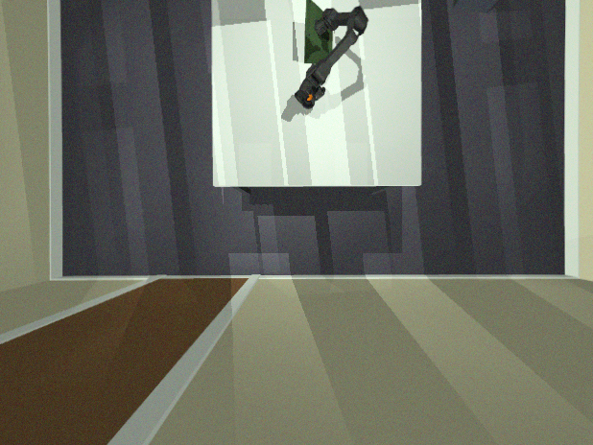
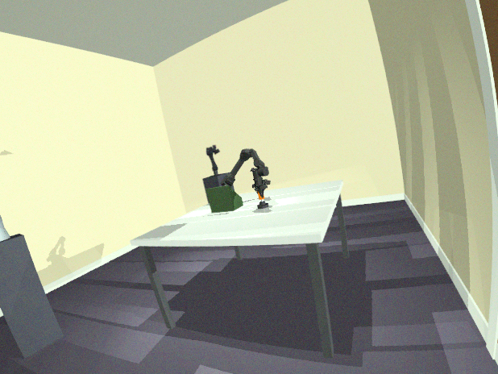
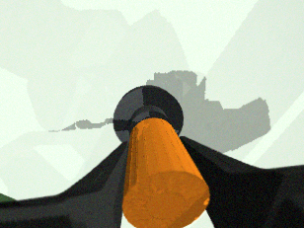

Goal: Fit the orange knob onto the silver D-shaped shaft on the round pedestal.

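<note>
Now: the pedestal 40 mm below my gripper tip. The rest, counted from my gripper tip: orange knob 30 mm above.
</note>
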